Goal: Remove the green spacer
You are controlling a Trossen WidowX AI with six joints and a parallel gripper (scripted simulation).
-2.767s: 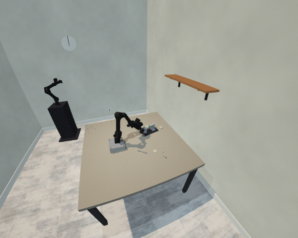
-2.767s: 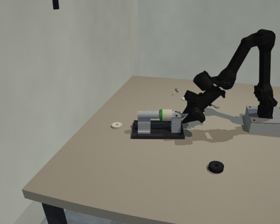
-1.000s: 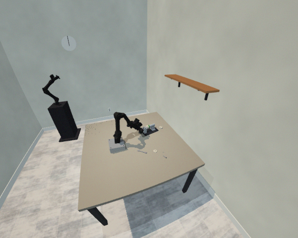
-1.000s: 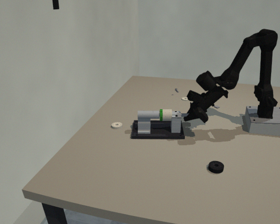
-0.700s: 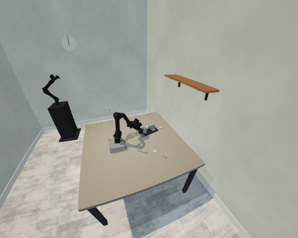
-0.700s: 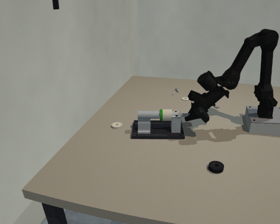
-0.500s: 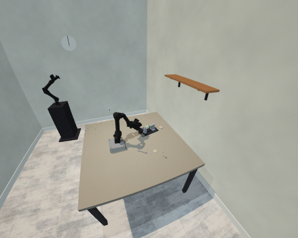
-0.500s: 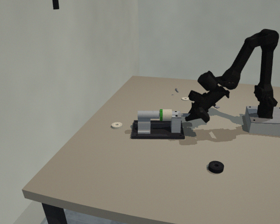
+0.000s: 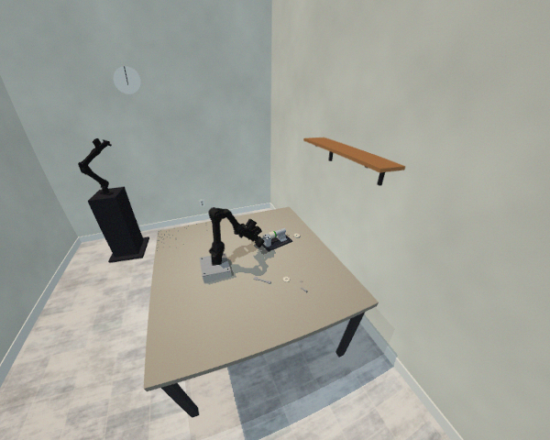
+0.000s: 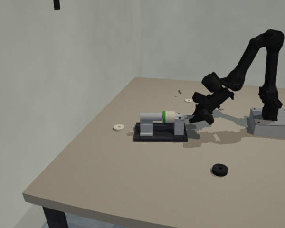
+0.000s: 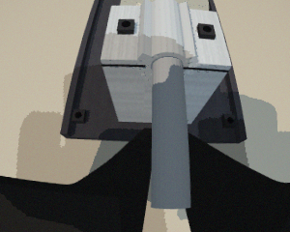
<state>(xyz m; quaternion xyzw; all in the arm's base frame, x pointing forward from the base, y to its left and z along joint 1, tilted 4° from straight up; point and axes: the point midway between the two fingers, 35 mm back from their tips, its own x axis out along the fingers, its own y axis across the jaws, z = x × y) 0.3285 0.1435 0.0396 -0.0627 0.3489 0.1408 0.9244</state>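
The grey shaft lies 7 cm ahead of my hand and 2 cm to the left of it. Round my hand: green spacer 13 cm ahead, 4 cm to the left; then black ring 25 cm to the left, 14 cm behind, 7 cm below; then wrench 33 cm to the right, 8 cm below, 6 cm behind.
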